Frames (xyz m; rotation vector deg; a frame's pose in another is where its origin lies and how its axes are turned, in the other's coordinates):
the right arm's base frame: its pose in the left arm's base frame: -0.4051 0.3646 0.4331 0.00 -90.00 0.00
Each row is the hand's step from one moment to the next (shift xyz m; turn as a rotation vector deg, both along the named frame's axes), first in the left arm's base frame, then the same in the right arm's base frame.
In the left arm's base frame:
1: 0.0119 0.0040 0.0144 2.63 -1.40 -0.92
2: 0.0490 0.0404 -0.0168 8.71 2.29 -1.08
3: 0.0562 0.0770 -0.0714 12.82 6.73 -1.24
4: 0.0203 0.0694 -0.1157 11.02 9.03 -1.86
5: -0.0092 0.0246 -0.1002 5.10 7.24 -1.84
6: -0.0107 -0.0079 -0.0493 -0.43 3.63 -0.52
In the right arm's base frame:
1: 0.0144 0.0040 -0.0119 -0.92 -1.40 -2.63
2: -0.0168 0.0404 -0.0490 -1.08 2.29 -8.71
3: -0.0714 0.0770 -0.0562 -1.24 6.73 -12.82
4: -0.1157 0.0694 -0.0203 -1.86 9.03 -11.02
5: -0.1002 0.0246 0.0092 -1.84 7.24 -5.10
6: -0.0493 -0.0079 0.0107 -0.52 3.63 0.43

